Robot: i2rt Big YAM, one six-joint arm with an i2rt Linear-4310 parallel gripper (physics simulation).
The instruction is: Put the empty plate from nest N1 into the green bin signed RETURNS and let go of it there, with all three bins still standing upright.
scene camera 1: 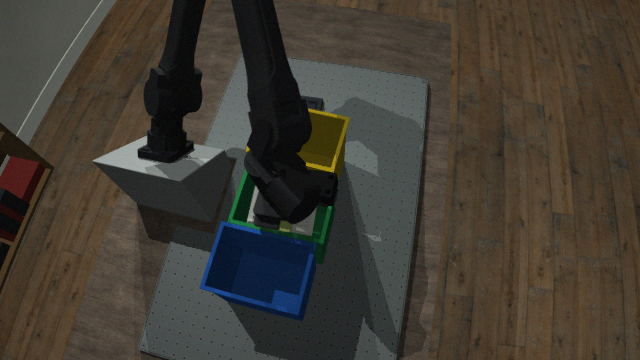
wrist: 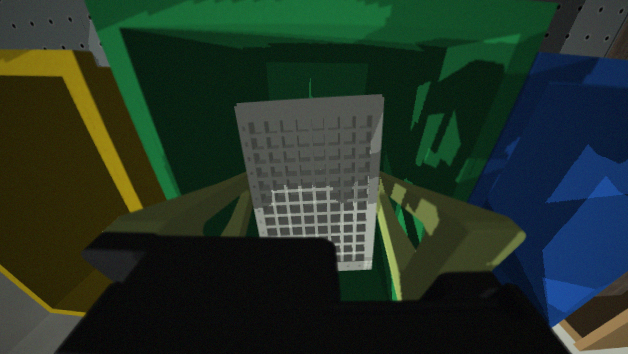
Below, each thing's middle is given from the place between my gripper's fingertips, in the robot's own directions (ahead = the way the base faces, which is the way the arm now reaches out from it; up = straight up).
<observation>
Now: hand 20 mm past the blue bin point(scene camera 1: 264, 271), 130 mm to the left of it and 40 mm above it. Also, from my hand: yellow bin point(scene camera 1: 325, 150): 10 mm behind, 140 mm to the left, 40 mm below; then green bin point(scene camera 1: 323, 221): 10 mm behind, 40 mm below; then white gridded plate point(wrist: 313, 164): 10 mm behind, 10 mm above.
</observation>
